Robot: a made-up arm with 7 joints. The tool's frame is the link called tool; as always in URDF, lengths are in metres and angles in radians. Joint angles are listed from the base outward. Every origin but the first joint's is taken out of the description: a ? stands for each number. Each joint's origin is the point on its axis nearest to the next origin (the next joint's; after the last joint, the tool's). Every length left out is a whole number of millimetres.
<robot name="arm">
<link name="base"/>
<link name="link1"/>
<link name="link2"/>
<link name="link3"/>
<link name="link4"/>
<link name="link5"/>
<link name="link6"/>
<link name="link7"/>
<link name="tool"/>
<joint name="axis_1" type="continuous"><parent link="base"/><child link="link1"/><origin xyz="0.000 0.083 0.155" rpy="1.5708 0.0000 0.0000"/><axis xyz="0 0 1"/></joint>
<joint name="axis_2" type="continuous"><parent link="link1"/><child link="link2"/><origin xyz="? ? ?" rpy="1.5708 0.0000 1.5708"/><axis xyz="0 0 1"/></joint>
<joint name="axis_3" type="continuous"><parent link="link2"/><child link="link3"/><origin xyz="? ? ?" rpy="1.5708 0.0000 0.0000"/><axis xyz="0 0 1"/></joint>
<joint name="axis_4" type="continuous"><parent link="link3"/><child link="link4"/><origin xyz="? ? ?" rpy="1.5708 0.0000 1.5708"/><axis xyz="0 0 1"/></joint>
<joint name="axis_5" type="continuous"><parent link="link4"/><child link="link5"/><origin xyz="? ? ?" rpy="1.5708 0.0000 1.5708"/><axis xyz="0 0 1"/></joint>
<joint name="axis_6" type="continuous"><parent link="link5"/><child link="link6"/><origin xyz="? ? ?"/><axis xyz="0 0 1"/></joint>
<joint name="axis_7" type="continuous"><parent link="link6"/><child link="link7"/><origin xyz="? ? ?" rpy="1.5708 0.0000 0.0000"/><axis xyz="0 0 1"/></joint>
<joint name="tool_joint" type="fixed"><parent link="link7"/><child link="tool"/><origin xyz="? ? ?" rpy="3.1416 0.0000 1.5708"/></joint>
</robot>
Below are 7 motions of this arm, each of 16 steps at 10 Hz.
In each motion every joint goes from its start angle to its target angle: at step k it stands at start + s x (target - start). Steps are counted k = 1, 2, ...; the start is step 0. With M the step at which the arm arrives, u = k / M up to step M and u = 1 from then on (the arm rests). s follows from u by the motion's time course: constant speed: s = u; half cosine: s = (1 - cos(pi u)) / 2; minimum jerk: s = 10 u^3 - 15 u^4 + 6 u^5.
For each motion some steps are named. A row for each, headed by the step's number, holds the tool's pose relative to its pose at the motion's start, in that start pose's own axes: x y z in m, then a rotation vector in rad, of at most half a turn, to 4 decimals.
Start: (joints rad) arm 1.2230 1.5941 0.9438 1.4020 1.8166 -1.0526 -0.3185
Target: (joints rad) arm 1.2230 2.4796 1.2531 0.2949 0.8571 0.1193 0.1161
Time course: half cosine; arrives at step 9
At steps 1, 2, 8, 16:
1: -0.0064 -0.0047 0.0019 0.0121 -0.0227 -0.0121
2: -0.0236 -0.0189 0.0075 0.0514 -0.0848 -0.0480
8: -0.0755 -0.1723 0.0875 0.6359 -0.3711 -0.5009
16: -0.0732 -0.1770 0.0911 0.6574 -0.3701 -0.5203

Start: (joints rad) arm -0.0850 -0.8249 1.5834 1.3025 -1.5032 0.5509 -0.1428
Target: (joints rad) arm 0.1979 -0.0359 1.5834 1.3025 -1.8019 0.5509 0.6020
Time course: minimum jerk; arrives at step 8
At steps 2, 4, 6, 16:
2: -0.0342 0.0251 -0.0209 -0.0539 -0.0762 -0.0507
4: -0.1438 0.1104 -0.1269 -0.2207 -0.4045 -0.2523
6: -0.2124 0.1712 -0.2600 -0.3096 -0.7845 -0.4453
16: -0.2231 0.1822 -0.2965 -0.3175 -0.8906 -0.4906

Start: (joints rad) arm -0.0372 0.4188 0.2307 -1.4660 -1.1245 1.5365 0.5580
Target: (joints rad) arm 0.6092 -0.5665 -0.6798 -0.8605 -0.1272 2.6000 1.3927
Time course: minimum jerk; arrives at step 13
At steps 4, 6, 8, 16:
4: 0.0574 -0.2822 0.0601 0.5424 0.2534 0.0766
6: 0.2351 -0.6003 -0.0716 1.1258 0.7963 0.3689
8: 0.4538 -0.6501 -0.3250 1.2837 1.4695 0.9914
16: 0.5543 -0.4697 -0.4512 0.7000 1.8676 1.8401

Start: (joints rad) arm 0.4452 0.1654 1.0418 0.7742 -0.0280 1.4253 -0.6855
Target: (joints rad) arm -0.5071 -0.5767 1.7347 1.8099 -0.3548 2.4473 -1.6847
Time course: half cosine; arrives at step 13
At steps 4, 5, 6, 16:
4: 0.0402 -0.1357 0.1083 0.3402 -0.2096 -0.0462
5: 0.0348 -0.2084 0.1454 0.4887 -0.3639 -0.0636
6: 0.0133 -0.2845 0.1711 0.6263 -0.5672 -0.0813
16: -0.1525 -0.4893 0.1254 0.7216 -1.8384 -0.2167

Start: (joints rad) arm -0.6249 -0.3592 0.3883 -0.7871 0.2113 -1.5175 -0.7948
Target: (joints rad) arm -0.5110 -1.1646 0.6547 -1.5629 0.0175 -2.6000 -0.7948
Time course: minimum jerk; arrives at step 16
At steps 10, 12, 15, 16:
10: 0.4137 0.0299 -0.0448 -0.1401 1.5483 -0.2194
12: 0.4545 0.0055 -0.1098 -0.0538 1.9047 -0.1624
15: 0.4653 -0.0079 -0.1479 0.0239 2.1029 -0.1027
16: 0.4655 -0.0082 -0.1487 0.0258 2.1071 -0.1012

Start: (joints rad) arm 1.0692 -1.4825 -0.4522 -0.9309 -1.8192 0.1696 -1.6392
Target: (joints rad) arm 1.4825 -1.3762 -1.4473 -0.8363 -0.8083 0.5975 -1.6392
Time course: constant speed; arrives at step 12
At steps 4, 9, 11, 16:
4: -0.1256 0.1116 -0.1933 0.0119 -0.7221 -0.2692
9: -0.0144 0.3344 -0.4520 -0.2064 -1.5224 -0.7154
11: 0.1118 0.4042 -0.5212 -0.3913 -1.7903 -0.9093
16: 0.1868 0.4270 -0.5454 -0.5089 -1.9083 -1.0048

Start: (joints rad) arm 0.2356 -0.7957 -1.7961 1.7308 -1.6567 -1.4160 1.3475
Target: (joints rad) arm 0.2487 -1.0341 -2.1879 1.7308 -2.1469 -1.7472 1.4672
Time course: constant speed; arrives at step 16
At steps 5, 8, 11, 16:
5: -0.0503 0.0010 -0.0171 -0.0801 -0.3747 -0.1097
8: -0.0714 0.0021 -0.0378 -0.1344 -0.5987 -0.1732
11: -0.0837 0.0018 -0.0638 -0.1933 -0.8225 -0.2327
16: -0.0831 -0.0060 -0.1122 -0.3019 -1.1948 -0.3183

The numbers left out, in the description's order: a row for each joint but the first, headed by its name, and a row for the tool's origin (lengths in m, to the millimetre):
axis_2: 0.132 0.109 0.000
axis_3: -0.104 0.057 0.000
axis_4: 0.311 -0.039 0.000
axis_5: -0.123 0.119 0.000
axis_6: -0.042 0.049 0.000
axis_7: 0.023 0.246 0.000
tool: 0.047 -0.077 0.000

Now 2 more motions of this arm.
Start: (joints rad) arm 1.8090 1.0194 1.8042 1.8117 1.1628 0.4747 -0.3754
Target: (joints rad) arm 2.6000 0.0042 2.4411 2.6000 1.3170 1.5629 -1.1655
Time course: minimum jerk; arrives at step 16
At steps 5, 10, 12, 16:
5: -0.0195 -0.0726 -0.0218 0.2106 -0.1816 0.1082
10: -0.0600 -0.2900 -0.2245 0.5724 -0.7083 0.6344
12: -0.0545 -0.3607 -0.2971 0.6340 -0.8151 0.8038
16: -0.0505 -0.4041 -0.3373 0.6660 -0.8634 0.8924

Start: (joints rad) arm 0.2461 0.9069 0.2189 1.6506 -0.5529 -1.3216 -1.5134
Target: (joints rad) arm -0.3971 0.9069 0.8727 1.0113 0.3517 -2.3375 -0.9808
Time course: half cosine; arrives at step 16
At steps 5, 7, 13, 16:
5: -0.0267 -0.0497 -0.0789 0.2703 -0.1786 -0.0726
7: -0.0319 -0.0761 -0.1531 0.4949 -0.3067 -0.1130
13: 0.0350 -0.0805 -0.3644 1.1251 -0.6096 -0.1214
16: 0.0563 -0.0724 -0.3940 1.2228 -0.6535 -0.1067

